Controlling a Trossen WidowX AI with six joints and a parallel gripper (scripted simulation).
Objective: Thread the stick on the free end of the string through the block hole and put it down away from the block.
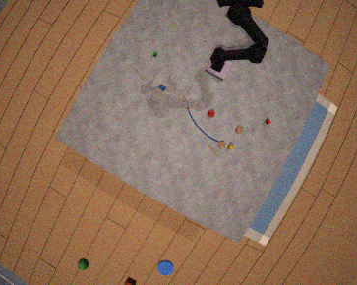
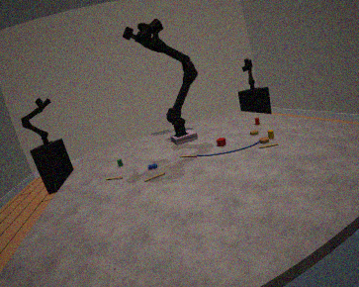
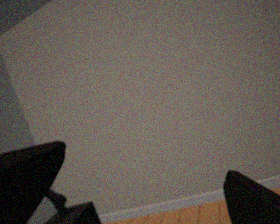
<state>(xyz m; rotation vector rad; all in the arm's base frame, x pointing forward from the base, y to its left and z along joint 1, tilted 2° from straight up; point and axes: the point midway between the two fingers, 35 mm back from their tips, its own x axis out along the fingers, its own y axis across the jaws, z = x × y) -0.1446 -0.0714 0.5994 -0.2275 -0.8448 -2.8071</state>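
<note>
Now: the red wooden block 46 cm ahead of my gripper tip, 19 cm to the left of it and 62 cm below it. From my gripper tip the other things lie so: thin stick (47 cm ahead, 3 cm to the left, 63 cm below); then blue piece (45 cm ahead, 13 cm to the right, 63 cm below); then green piece (29 cm ahead, 26 cm to the right, 62 cm below).
</note>
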